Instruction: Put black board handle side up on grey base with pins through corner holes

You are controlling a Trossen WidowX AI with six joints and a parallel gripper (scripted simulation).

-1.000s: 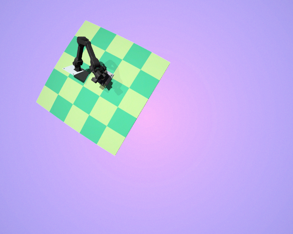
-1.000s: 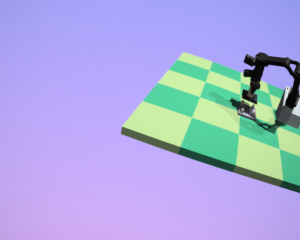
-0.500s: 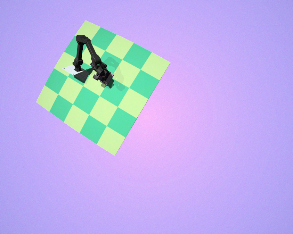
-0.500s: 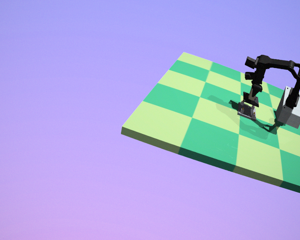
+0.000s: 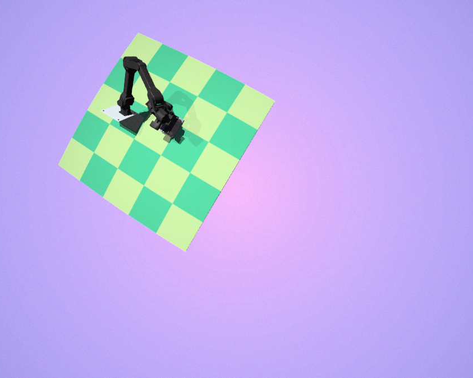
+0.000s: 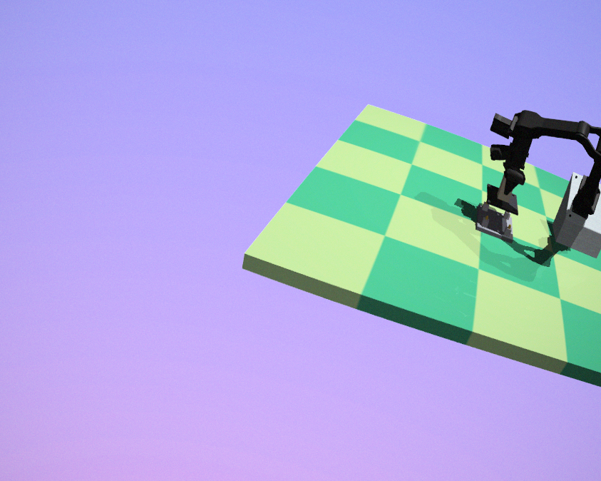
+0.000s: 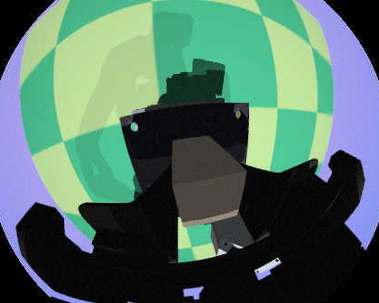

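My gripper tip is 110 mm above the grey base. The rest, counted from my gripper tip: black board (10 mm below).
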